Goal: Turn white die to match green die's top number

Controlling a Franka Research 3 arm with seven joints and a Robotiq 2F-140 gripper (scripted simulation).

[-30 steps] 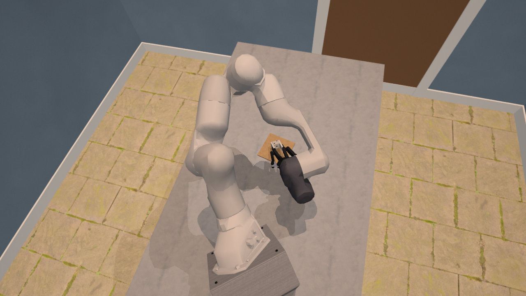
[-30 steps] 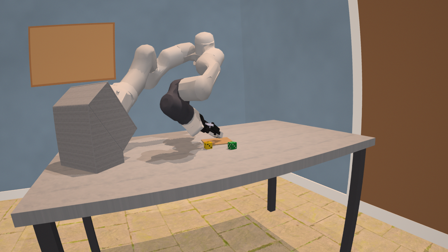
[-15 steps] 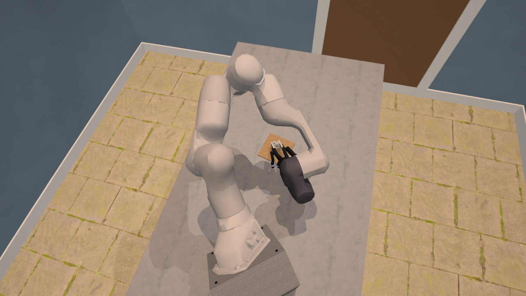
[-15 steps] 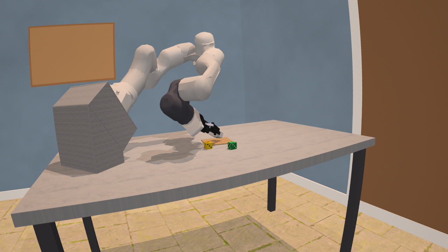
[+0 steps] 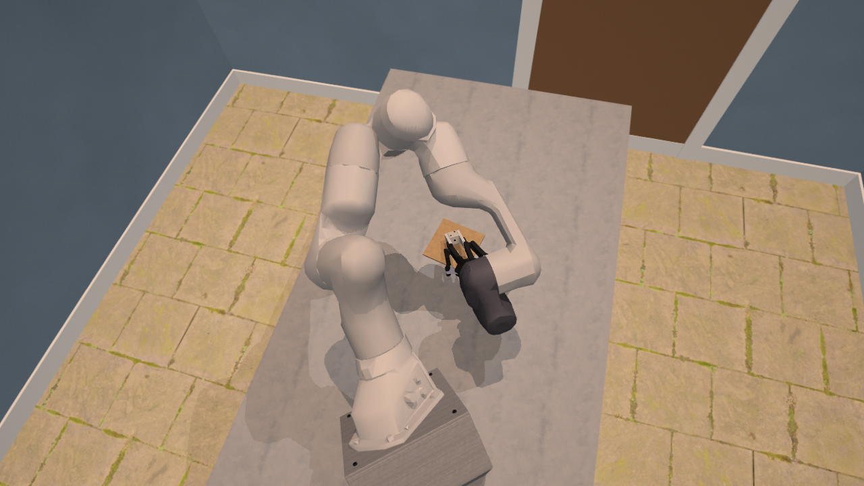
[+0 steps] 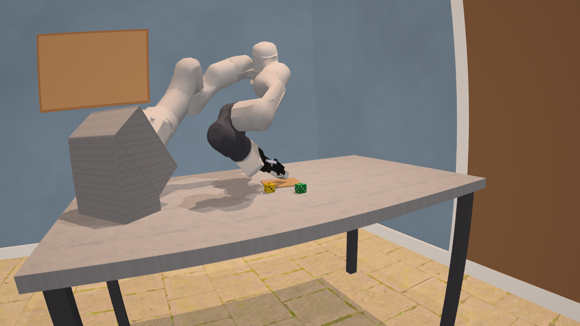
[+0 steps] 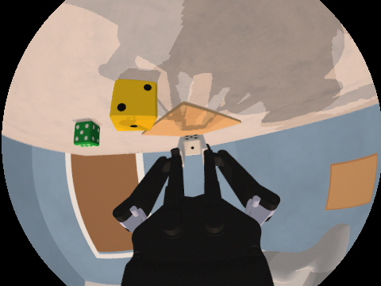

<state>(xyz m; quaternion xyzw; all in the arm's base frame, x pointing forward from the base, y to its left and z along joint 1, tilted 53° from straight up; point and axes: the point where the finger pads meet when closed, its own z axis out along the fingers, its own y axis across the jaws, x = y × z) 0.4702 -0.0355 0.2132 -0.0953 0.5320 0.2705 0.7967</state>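
Right now my hand is 4 cm above the mat, 1 cm to the right of it and 1 cm short of it. The rest, counted from my hand: white die (1 cm to the left, 1 cm below, 1 cm ahead); yellow die (11 cm to the right, 6 cm behind, 3 cm below); green die (16 cm to the right, 3 cm below, 3 cm ahead).
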